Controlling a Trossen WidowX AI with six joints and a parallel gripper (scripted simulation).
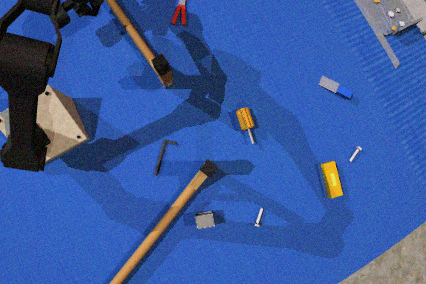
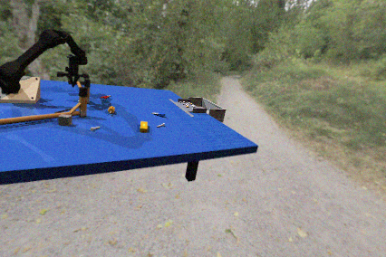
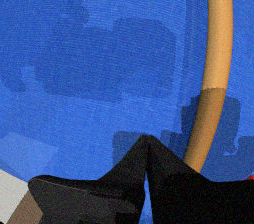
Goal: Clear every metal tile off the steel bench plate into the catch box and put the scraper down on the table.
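My gripper tip is now 50 mm short of the long scraper, 30 mm to the right of it and 20 mm below it. From my gripper tip the other things lie so: black hex key 400 mm to the right, 40 mm below; red-handled tool 210 mm ahead, 70 mm to the right, 40 mm below; orange-handled tool 430 mm to the right, 200 mm ahead, 20 mm below.
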